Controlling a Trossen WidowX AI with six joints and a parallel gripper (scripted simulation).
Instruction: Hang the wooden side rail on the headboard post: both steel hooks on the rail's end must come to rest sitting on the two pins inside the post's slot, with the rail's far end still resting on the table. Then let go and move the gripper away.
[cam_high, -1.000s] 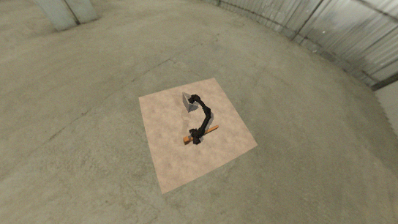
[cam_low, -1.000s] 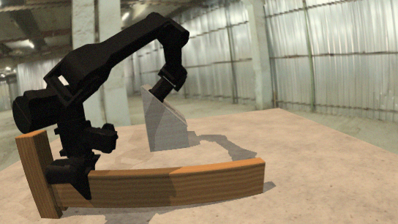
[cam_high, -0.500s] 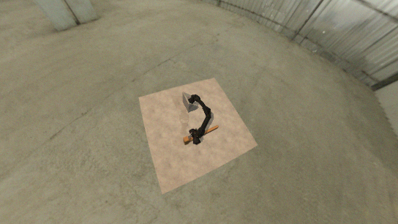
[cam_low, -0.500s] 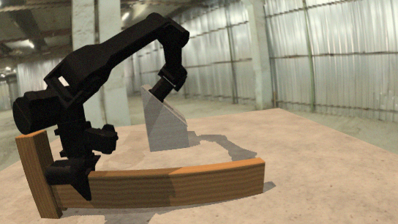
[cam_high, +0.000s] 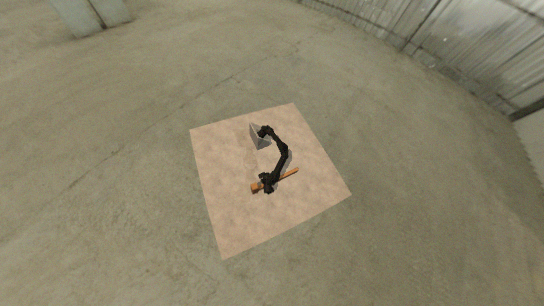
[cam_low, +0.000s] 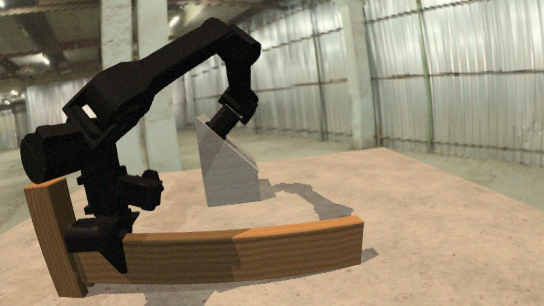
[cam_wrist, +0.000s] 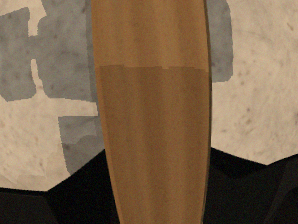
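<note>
The wooden headboard post lies 100 mm to the right of my gripper tip and 50 mm above it.
</note>
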